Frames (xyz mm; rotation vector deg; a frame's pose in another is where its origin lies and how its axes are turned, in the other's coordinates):
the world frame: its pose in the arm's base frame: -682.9 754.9 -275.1 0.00 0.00 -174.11
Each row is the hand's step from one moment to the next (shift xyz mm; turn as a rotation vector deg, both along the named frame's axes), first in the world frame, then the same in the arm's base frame.
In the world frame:
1: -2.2 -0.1 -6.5 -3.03 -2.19 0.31
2: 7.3 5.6 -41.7 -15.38 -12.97 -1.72
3: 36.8 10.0 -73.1 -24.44 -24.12 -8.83
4: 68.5 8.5 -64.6 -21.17 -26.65 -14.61
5: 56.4 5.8 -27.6 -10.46 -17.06 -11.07
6: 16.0 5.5 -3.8 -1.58 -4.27 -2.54
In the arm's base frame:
1: 2.2 0.3 -6.5 2.79 2.49 0.31
2: -6.7 -6.3 -41.7 13.97 14.48 -1.72
3: -35.6 -13.7 -73.1 21.84 26.50 -8.83
4: -67.3 -15.5 -64.6 18.32 28.68 -14.61
5: -55.5 -11.6 -27.6 8.65 18.04 -11.07
6: -15.4 -7.1 -3.8 1.13 4.41 -2.54

